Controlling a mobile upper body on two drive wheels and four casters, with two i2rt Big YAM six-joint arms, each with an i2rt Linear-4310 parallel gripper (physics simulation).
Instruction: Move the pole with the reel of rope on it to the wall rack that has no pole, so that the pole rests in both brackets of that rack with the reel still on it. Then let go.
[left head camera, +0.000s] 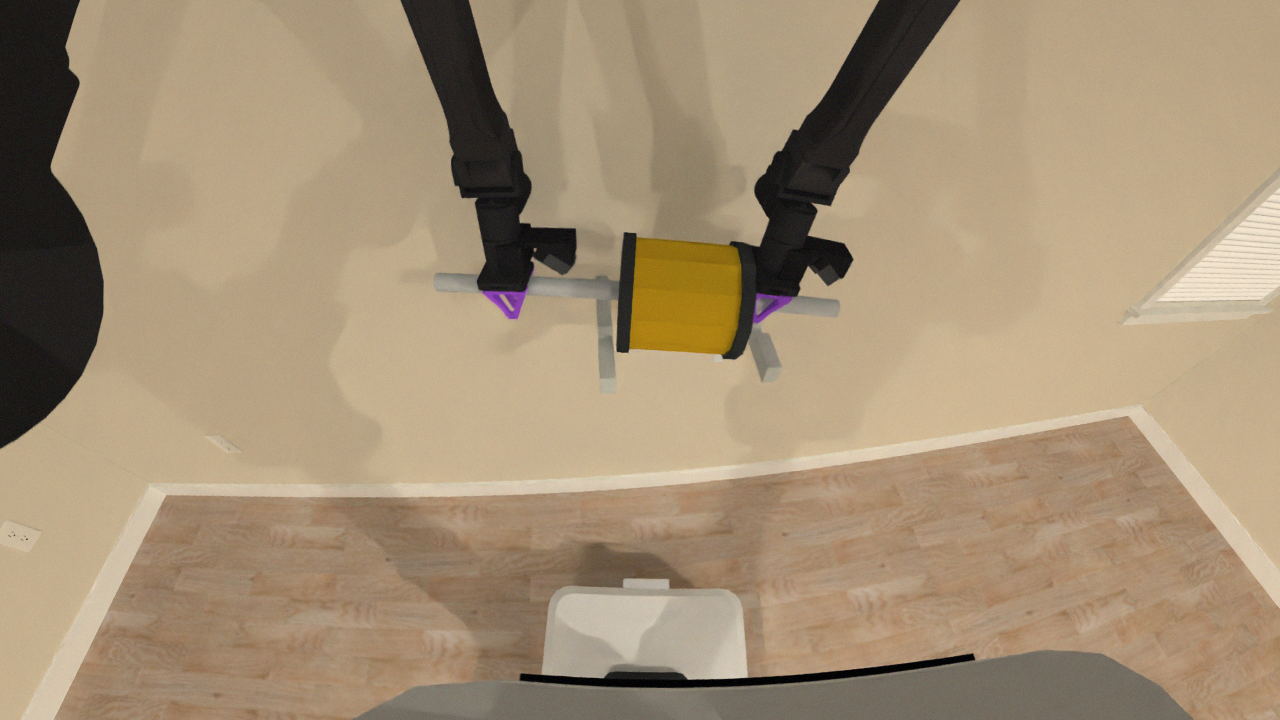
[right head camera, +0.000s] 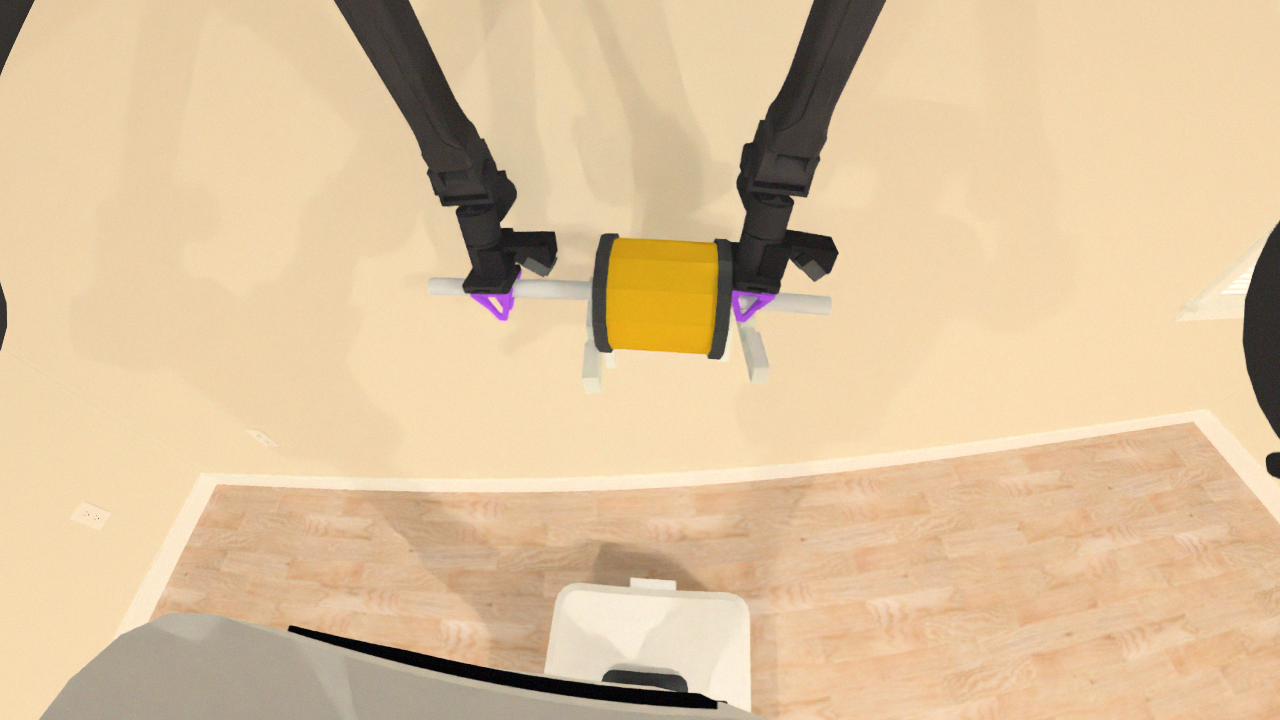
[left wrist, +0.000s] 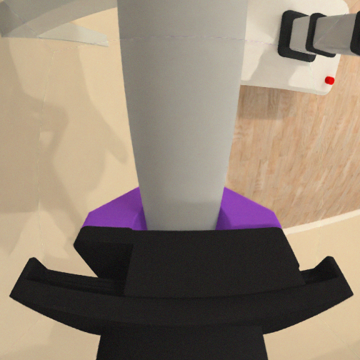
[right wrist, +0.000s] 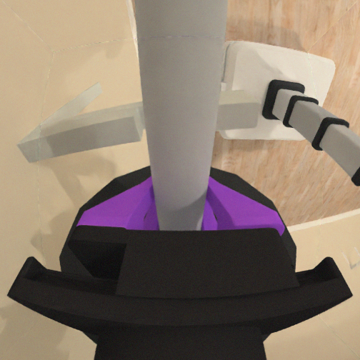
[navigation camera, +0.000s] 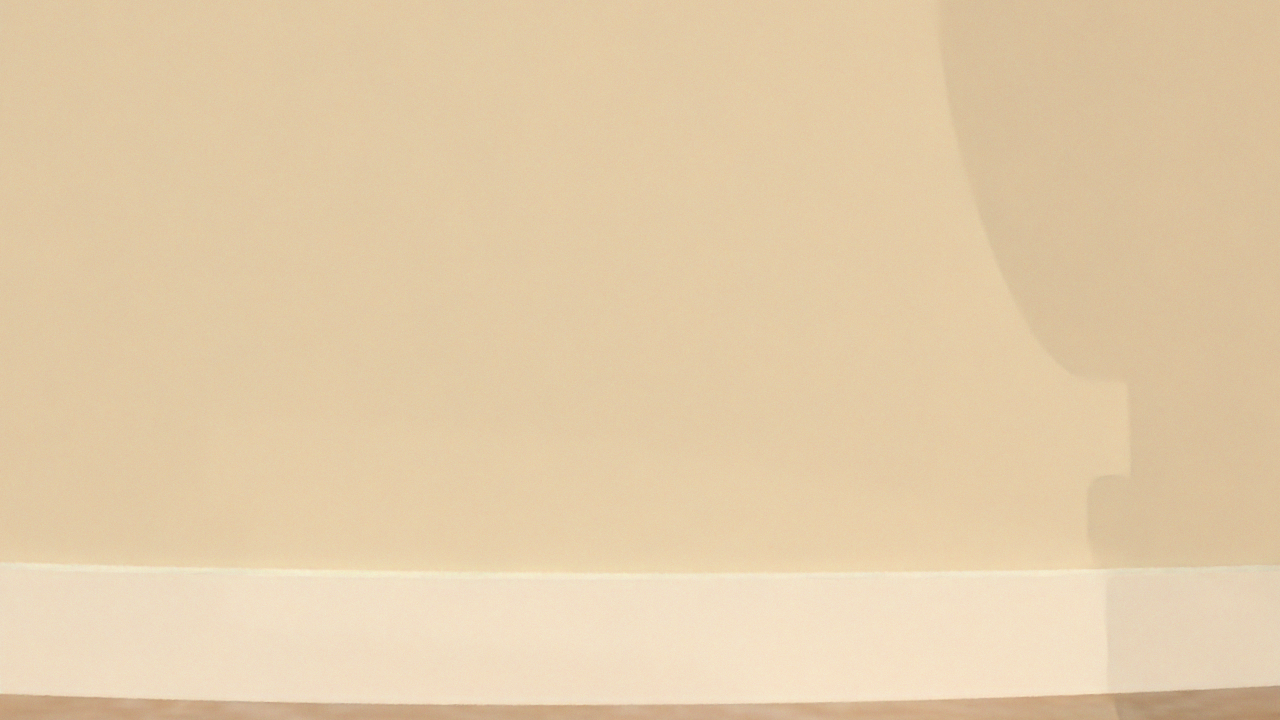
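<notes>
The grey pole runs nearly level across both head views, its right end slightly lower in the picture. The yellow reel with black flanges is on it. My left gripper is shut on the pole left of the reel. My right gripper is shut on it close to the reel's right flange. Two pale brackets, the left one and the right one, show below the pole in the picture; whether the pole touches them is unclear.
The beige wall stands behind the brackets, with a white baseboard along the wood floor. The robot's white base shows at the bottom of the head views. A window is at the right.
</notes>
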